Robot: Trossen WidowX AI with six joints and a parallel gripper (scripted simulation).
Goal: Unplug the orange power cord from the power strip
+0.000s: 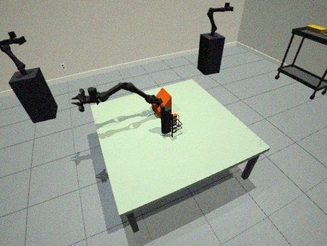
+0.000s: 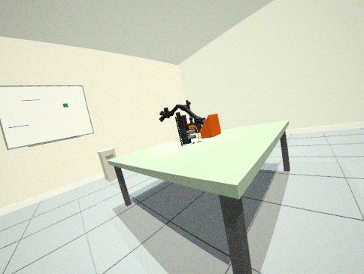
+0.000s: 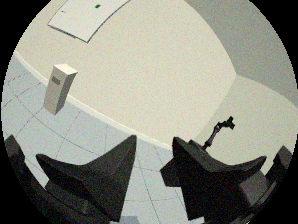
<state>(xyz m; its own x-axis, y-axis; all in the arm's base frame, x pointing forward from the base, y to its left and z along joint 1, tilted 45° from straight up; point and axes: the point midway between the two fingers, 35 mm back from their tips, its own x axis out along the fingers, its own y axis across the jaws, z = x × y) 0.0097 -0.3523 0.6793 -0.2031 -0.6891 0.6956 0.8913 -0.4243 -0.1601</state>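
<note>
Now: gripper tip 240 mm short of the orange plug, 790 mm to the right of it and 210 mm above it.
</note>
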